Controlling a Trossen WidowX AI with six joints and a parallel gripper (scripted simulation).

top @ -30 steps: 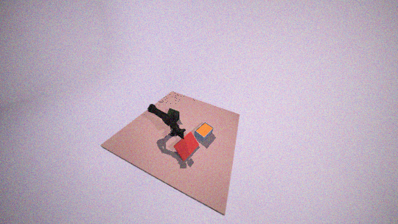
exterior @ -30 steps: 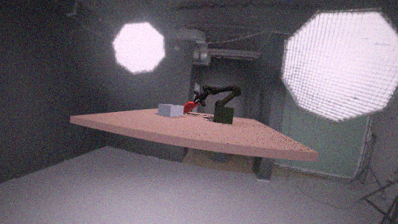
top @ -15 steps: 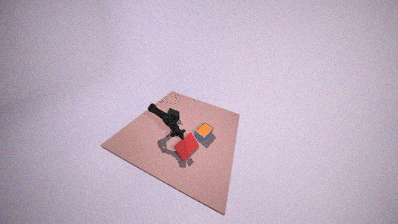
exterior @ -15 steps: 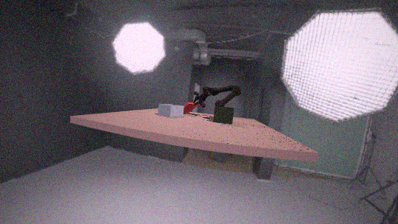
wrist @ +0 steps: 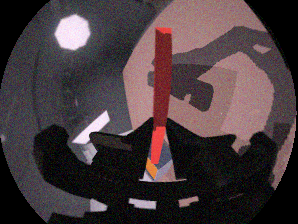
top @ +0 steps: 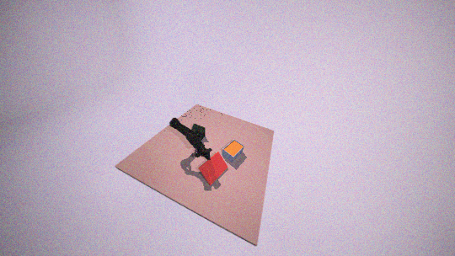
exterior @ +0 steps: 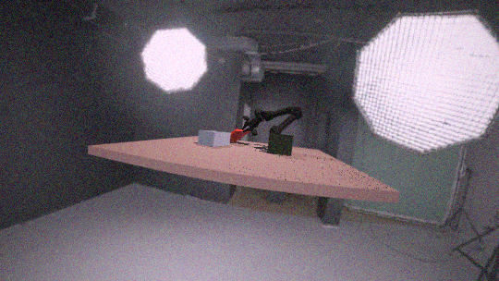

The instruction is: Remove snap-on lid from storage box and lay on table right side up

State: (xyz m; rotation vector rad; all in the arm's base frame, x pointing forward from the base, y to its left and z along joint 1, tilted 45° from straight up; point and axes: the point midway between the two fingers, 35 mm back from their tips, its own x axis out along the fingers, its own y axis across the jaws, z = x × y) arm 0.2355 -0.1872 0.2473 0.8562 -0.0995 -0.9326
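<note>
My gripper tip is now 6 cm short of the red lid, 3 cm to the left of it and 5 cm above it. Round my gripper tip: grey storage box 18 cm ahead, 24 cm to the left, 7 cm below.
</note>
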